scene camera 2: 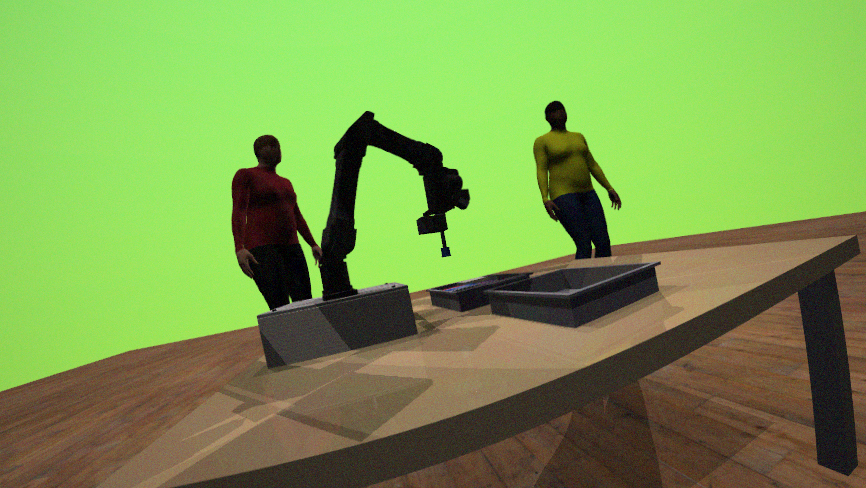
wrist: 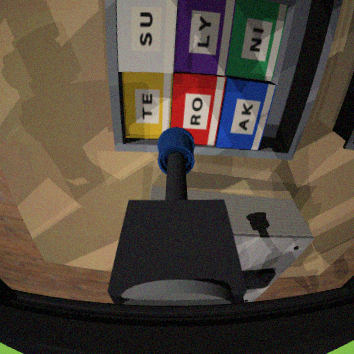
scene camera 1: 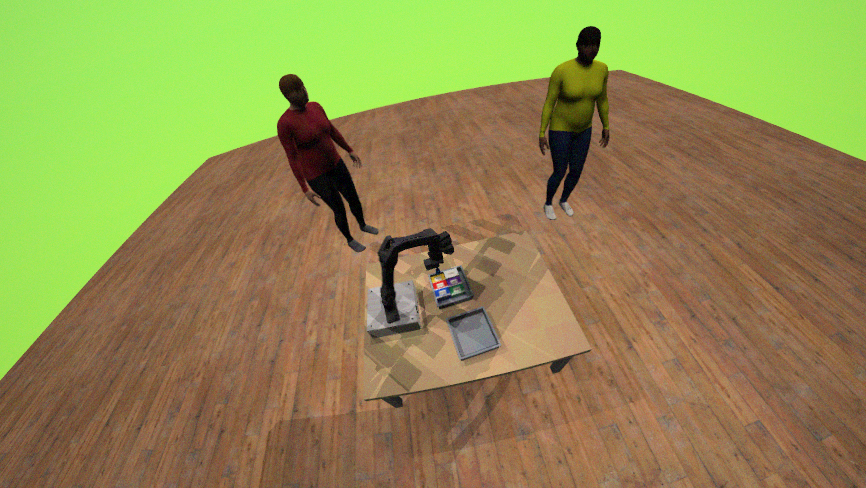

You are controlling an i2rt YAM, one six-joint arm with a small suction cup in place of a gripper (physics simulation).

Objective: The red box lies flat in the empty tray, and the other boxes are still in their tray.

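Frame: origin at the arm's base, x left, y back, z up, level; metres.
Where they show: hand, tool point: (scene camera 2: 446,256) (wrist: 175,143) (scene camera 1: 438,272); arm's base, link origin: (scene camera 2: 338,295) (scene camera 1: 390,307).
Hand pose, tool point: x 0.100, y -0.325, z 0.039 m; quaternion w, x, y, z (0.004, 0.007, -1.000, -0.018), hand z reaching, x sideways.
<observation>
Each offset is from my tool point to the top centre of the thing. Level surfaces: height alone.
The red box @[dy +0.007, dx -0.025, dz -0.093 m] (scene camera 1: 439,283) (wrist: 192,85), labelled RO, lies flat in the filled tray (scene camera 1: 455,303) (scene camera 2: 445,299) (wrist: 270,155), between the yellow box @[dy +0.005, dx +0.034, dz -0.103 m] (wrist: 131,100) and the blue box @[dy +0.010, dx -0.085, dz -0.089 m] (wrist: 228,111). The white box @[dy -0.084, dx +0.030, dz -0.087 m] (wrist: 127,55), purple box @[dy -0.081, dx -0.030, dz -0.099 m] (wrist: 185,42) and green box @[dy -0.078, dx -0.089, dz -0.103 m] (wrist: 241,55) lie in the row beside them. My blue suction cup (scene camera 1: 437,270) (scene camera 2: 446,251) (wrist: 176,145) is open, holds nothing and hangs in the air above the filled tray. In the wrist view it overlaps the lower left corner of the red box. The empty tray @[dy -0.062, dx -0.381, dz -0.088 m] (scene camera 1: 475,332) (scene camera 2: 533,310) stands beside the filled one.
The arm's grey base block (scene camera 1: 393,330) (scene camera 2: 339,324) stands on the table @[dz -0.138 m] (scene camera 1: 533,327) (scene camera 2: 484,375), near both trays. A person in red (scene camera 1: 315,145) (scene camera 2: 266,206) and a person in yellow (scene camera 1: 578,96) (scene camera 2: 566,163) stand on the floor beyond the table.
</observation>
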